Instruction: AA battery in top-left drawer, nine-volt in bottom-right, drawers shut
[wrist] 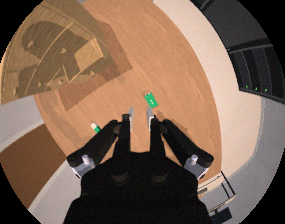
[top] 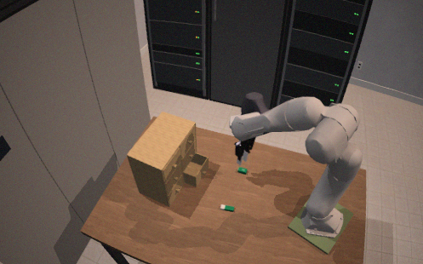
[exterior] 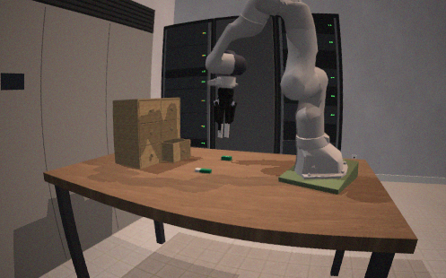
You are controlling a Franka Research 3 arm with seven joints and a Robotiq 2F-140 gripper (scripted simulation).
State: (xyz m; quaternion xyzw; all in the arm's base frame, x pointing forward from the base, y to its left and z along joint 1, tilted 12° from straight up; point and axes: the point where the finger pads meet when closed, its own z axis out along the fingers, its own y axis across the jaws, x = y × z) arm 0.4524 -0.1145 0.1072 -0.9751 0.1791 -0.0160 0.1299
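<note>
Right now the nine-volt battery is 140 mm below my hand, 30 mm to the right of it and 10 mm ahead of it. Round my hand: white-and-green cylinder: 220 mm to the left, 140 mm below, 30 mm behind; then AA battery: 290 mm ahead, 250 mm to the left, 70 mm above.
</note>
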